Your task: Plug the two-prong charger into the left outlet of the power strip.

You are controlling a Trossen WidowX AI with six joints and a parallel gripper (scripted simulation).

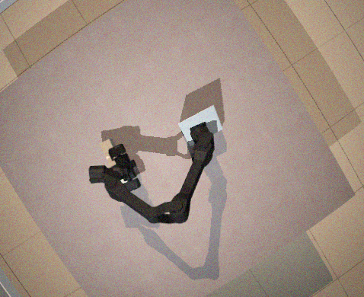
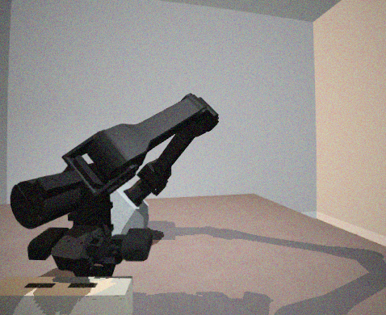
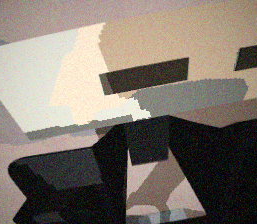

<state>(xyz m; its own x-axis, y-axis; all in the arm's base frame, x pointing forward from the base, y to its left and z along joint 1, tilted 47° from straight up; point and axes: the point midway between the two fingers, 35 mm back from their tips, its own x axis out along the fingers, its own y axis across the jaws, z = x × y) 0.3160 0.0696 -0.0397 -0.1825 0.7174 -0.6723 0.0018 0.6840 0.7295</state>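
Now: gripper tip 2 cm short of the two-prong charger and 1 cm below it.
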